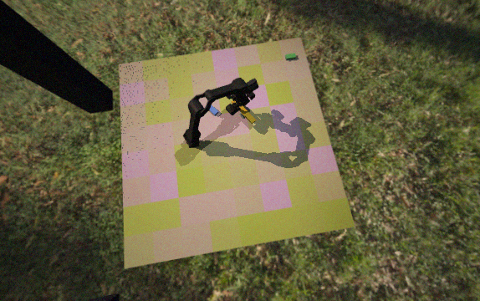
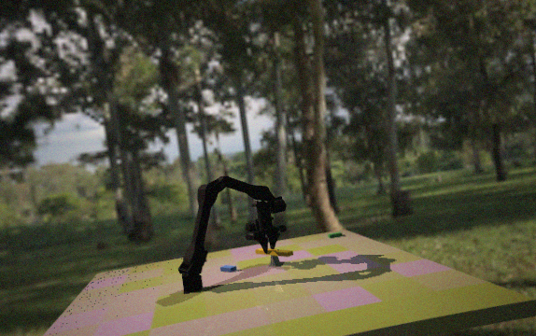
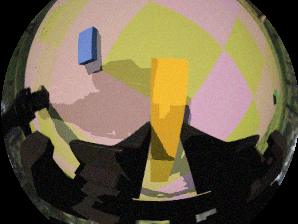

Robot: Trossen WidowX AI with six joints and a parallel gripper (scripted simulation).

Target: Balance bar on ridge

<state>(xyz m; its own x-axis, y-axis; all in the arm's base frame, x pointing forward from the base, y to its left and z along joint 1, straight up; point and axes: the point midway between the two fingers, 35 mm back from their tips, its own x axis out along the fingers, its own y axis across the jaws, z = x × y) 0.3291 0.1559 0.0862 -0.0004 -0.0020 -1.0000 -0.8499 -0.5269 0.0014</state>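
The yellow bar is 20 mm to the right of my gripper tip and 10 mm ahead of it. Round my gripper tip: small blue block: 180 mm behind, 40 mm to the left, 40 mm below; small green block: 410 mm ahead, 340 mm to the left, 40 mm below.
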